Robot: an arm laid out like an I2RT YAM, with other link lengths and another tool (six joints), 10 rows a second.
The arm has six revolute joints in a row. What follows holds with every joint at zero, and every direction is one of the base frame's.
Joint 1 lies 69.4 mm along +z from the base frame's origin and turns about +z.
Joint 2 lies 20.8 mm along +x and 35.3 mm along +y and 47.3 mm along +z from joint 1 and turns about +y.
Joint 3 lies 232.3 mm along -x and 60.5 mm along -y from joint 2 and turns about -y.
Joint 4 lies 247.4 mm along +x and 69.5 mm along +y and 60.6 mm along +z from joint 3 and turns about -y.
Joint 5 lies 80.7 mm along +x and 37.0 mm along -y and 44.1 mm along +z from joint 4 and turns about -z.
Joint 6 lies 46.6 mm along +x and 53.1 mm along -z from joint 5 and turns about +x.
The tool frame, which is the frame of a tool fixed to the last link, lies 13.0 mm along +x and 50.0 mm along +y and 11.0 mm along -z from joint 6; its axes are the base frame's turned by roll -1.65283, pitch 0.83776 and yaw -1.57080 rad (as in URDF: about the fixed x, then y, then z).
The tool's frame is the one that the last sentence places.
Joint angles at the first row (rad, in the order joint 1, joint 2, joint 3, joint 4, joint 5, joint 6):
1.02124 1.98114 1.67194 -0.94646 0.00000 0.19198
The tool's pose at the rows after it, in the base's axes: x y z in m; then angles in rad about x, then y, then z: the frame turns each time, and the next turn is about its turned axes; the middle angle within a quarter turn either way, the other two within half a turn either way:
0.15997 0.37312 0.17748 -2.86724 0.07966 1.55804
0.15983 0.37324 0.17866 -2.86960 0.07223 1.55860
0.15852 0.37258 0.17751 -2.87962 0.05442 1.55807
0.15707 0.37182 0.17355 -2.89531 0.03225 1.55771
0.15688 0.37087 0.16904 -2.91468 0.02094 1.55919
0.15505 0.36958 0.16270 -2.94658 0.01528 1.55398
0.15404 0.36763 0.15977 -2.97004 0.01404 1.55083
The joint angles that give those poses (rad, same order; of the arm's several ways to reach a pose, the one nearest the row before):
1.02075 1.98046 1.67738 -0.94941 -0.00306 0.19306
1.02042 1.98424 1.68693 -0.96098 -0.00839 0.19290
1.02084 1.99100 1.69197 -0.97676 -0.01866 0.19110
1.02132 2.00251 1.69297 -0.99086 -0.02980 0.18867
1.02048 2.01405 1.69355 -1.00238 -0.02991 0.18657
1.02450 2.02705 1.69196 -1.01752 -0.01789 0.18140
1.02578 2.03174 1.69084 -1.03220 -0.00692 0.17700

